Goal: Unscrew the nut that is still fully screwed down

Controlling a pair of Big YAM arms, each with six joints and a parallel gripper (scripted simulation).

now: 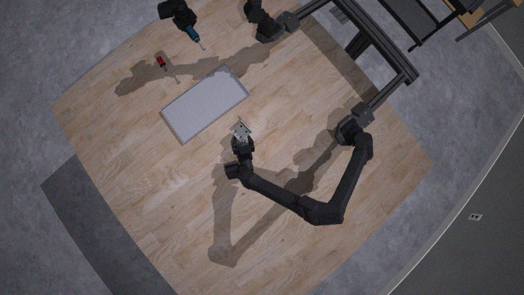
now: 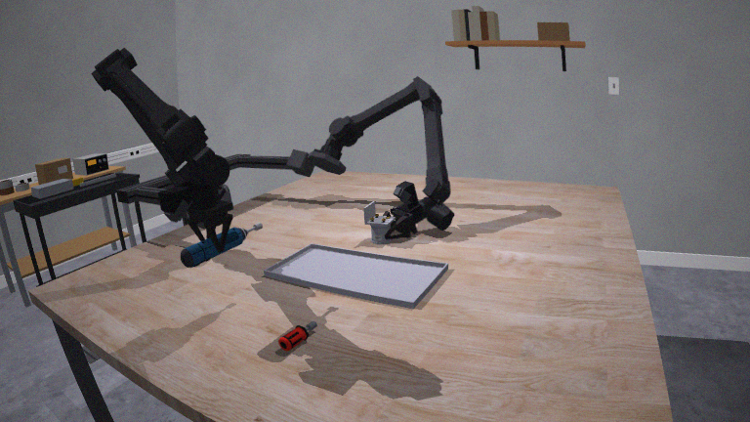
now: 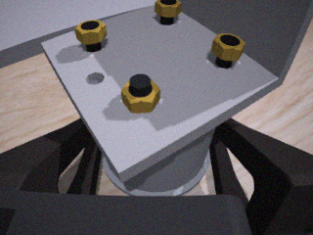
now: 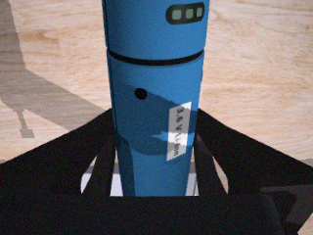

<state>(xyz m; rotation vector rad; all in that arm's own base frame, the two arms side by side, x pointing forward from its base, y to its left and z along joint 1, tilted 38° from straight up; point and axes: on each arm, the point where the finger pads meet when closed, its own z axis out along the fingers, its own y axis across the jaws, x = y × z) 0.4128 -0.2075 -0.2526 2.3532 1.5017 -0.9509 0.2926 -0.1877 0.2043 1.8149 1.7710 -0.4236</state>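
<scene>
Now: left hand 1 cm below the joint module. Also, from my left hand: shallow grey tray 5 cm ahead, 24 cm to the right, 2 cm below; then grey bracket plate 5 cm above; then nut 1 cm ahead, 2 cm to the left, 5 cm above.
</scene>
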